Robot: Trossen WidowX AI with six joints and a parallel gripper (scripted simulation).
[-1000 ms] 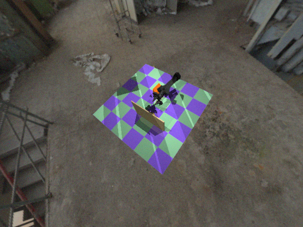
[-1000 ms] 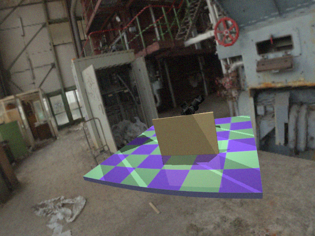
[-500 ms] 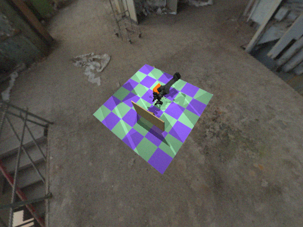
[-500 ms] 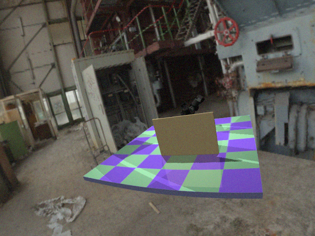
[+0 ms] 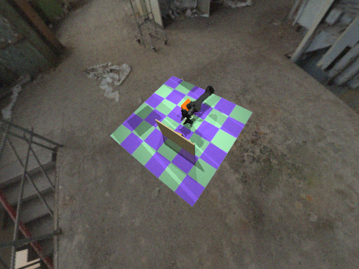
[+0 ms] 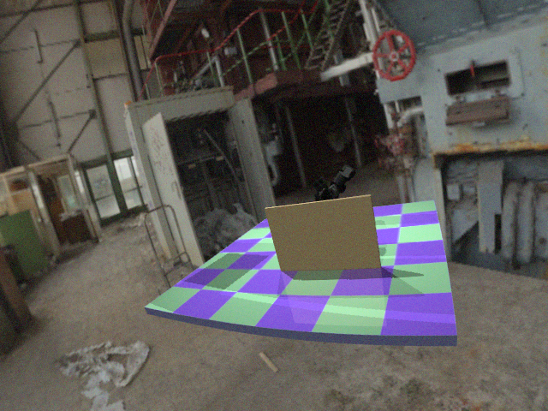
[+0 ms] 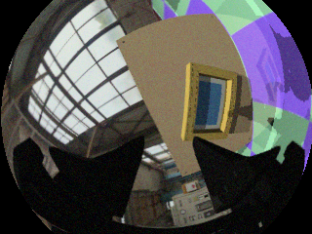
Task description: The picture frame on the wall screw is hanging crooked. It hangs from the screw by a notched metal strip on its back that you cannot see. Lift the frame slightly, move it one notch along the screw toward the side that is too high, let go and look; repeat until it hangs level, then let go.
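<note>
My gripper tip is now 110 mm short of the picture frame, 110 mm above it and 40 mm to the right of it. From my gripper tip the other things lie so: tan wall board (130 mm ahead, 120 mm below, 20 mm to the left).
</note>
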